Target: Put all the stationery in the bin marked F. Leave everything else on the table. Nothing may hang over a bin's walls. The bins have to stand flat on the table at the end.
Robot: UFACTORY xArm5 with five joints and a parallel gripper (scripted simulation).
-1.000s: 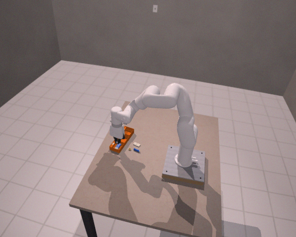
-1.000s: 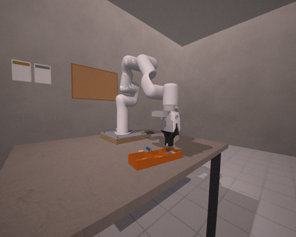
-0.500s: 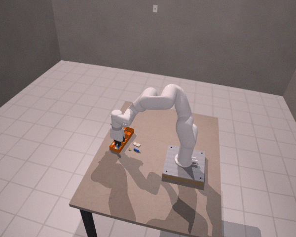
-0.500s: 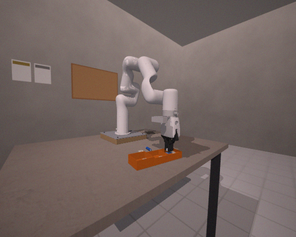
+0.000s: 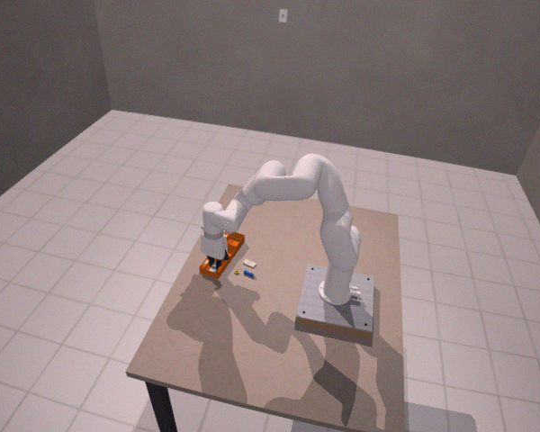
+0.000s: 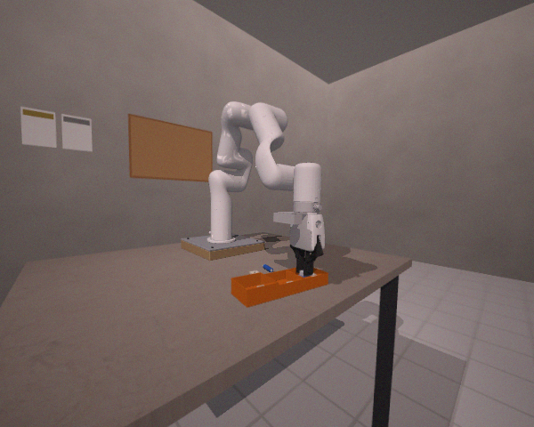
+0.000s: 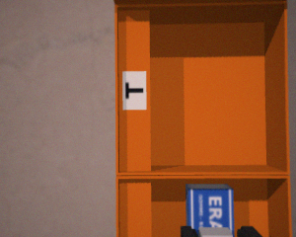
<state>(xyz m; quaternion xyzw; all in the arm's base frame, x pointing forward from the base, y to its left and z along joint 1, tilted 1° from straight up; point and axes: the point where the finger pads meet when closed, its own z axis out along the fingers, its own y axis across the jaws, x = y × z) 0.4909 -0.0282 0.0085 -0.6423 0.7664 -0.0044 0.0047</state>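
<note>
Right now the grey item is 2 cm below my hand. Also, from my hand: brass hex nut 9 cm behind, 4 cm below, 1 cm to the right; then blue eraser 3 cm below, 1 cm to the left; then bin 8 cm to the right, 3 cm below, 1 cm behind.
</note>
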